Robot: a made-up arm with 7 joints. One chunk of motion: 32 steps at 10 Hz.
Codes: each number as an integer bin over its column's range. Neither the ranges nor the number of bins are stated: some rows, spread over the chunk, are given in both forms.
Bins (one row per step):
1: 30 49 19 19 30 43 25
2: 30 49 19 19 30 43 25
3: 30 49 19 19 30 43 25
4: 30 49 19 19 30 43 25
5: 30 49 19 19 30 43 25
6: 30 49 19 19 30 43 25
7: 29 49 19 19 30 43 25
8: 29 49 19 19 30 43 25
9: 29 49 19 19 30 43 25
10: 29 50 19 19 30 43 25
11: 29 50 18 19 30 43 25
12: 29 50 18 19 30 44 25
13: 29 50 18 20 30 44 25
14: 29 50 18 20 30 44 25
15: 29 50 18 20 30 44 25
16: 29 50 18 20 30 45 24
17: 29 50 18 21 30 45 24
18: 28 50 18 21 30 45 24
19: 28 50 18 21 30 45 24
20: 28 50 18 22 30 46 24
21: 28 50 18 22 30 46 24
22: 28 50 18 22 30 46 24
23: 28 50 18 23 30 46 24
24: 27 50 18 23 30 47 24
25: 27 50 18 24 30 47 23
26: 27 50 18 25 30 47 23
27: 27 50 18 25 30 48 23
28: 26 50 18 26 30 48 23
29: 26 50 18 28 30 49 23
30: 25 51 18 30 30 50 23
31: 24 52 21 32 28 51 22
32: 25 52 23 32 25 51 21
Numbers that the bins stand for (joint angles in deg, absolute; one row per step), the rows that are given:
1: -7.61 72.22 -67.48 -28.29 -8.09 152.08 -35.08
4: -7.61 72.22 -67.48 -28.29 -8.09 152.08 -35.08
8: -12.69 72.22 -67.48 -28.29 -8.09 152.08 -35.08
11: -12.69 76.35 -72.88 -28.29 -8.09 152.08 -35.08
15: -12.69 76.35 -72.88 -24.14 -8.09 157.48 -35.08
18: -17.77 76.35 -72.88 -20.00 -8.09 162.87 -40.48
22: -17.77 76.35 -72.88 -15.86 -8.09 168.27 -40.48
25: -22.85 76.35 -72.88 -7.57 -8.09 173.67 -45.87
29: -27.93 76.35 -72.88 9.00 -8.09 184.46 -45.87
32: -33.01 84.61 -45.89 25.58 -35.08 195.26 -56.67
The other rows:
2: -7.61 72.22 -67.48 -28.29 -8.09 152.08 -35.08
3: -7.61 72.22 -67.48 -28.29 -8.09 152.08 -35.08
5: -7.61 72.22 -67.48 -28.29 -8.09 152.08 -35.08
6: -7.61 72.22 -67.48 -28.29 -8.09 152.08 -35.08
7: -12.69 72.22 -67.48 -28.29 -8.09 152.08 -35.08
9: -12.69 72.22 -67.48 -28.29 -8.09 152.08 -35.08
10: -12.69 76.35 -67.48 -28.29 -8.09 152.08 -35.08
12: -12.69 76.35 -72.88 -28.29 -8.09 157.48 -35.08
13: -12.69 76.35 -72.88 -24.14 -8.09 157.48 -35.08
14: -12.69 76.35 -72.88 -24.14 -8.09 157.48 -35.08
16: -12.69 76.35 -72.88 -24.14 -8.09 162.87 -40.48
17: -12.69 76.35 -72.88 -20.00 -8.09 162.87 -40.48
19: -17.77 76.35 -72.88 -20.00 -8.09 162.87 -40.48
20: -17.77 76.35 -72.88 -15.86 -8.09 168.27 -40.48
21: -17.77 76.35 -72.88 -15.86 -8.09 168.27 -40.48
23: -17.77 76.35 -72.88 -11.71 -8.09 168.27 -40.48
24: -22.85 76.35 -72.88 -11.71 -8.09 173.67 -40.48
26: -22.85 76.35 -72.88 -3.43 -8.09 173.67 -45.87
27: -22.85 76.35 -72.88 -3.43 -8.09 179.07 -45.87
28: -27.93 76.35 -72.88 0.72 -8.09 179.07 -45.87
30: -33.01 80.48 -72.88 17.29 -8.09 189.86 -45.87
31: -38.09 84.61 -56.68 25.58 -18.89 195.26 -51.27

